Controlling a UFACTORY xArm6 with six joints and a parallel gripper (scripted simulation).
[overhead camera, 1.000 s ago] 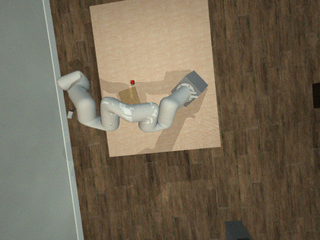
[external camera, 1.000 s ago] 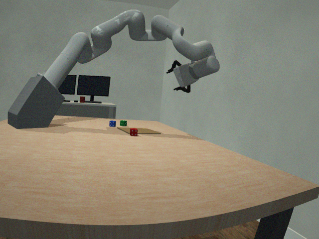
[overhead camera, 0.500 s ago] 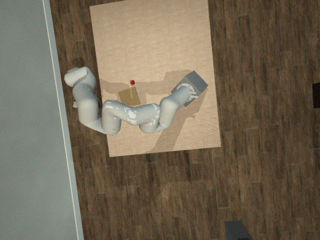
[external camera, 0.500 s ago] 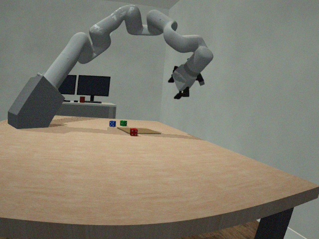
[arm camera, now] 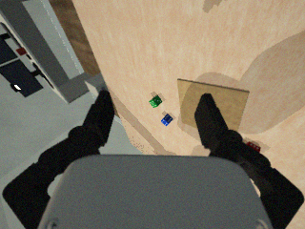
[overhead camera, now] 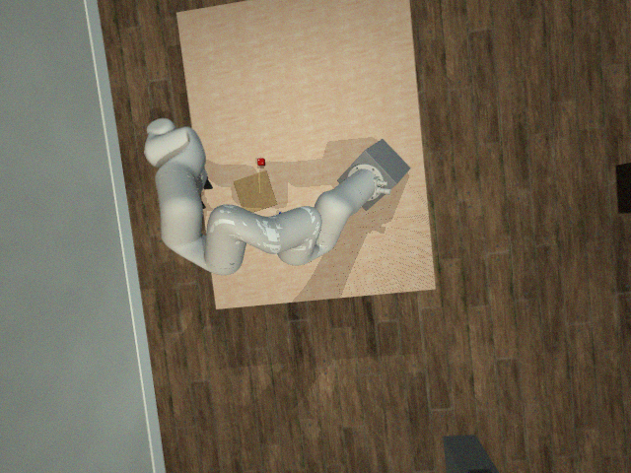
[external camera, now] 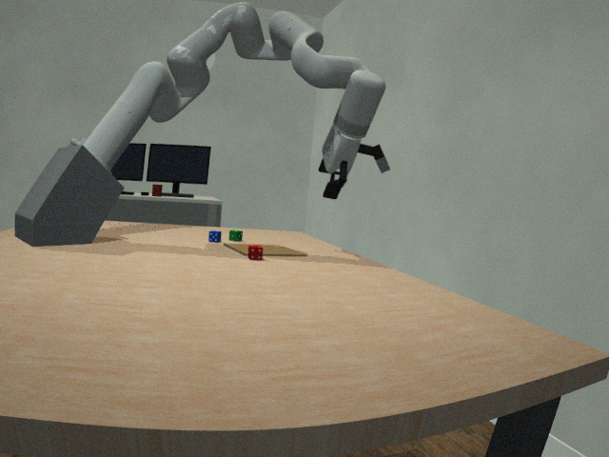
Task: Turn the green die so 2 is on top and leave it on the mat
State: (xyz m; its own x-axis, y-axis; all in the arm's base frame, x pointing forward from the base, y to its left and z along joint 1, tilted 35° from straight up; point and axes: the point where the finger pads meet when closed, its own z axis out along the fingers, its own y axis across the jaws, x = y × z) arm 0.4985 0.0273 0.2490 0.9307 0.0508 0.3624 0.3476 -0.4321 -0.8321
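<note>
My hand is 14 cm past the red die, 17 cm to the left of it and 15 cm above it. From my hand the other things lie so: tan mat (13 cm behind, 5 cm to the right, 16 cm below); then blue die (25 cm behind, 2 cm to the left, 15 cm below); then green die (21 cm behind, 8 cm to the left, 15 cm below).
</note>
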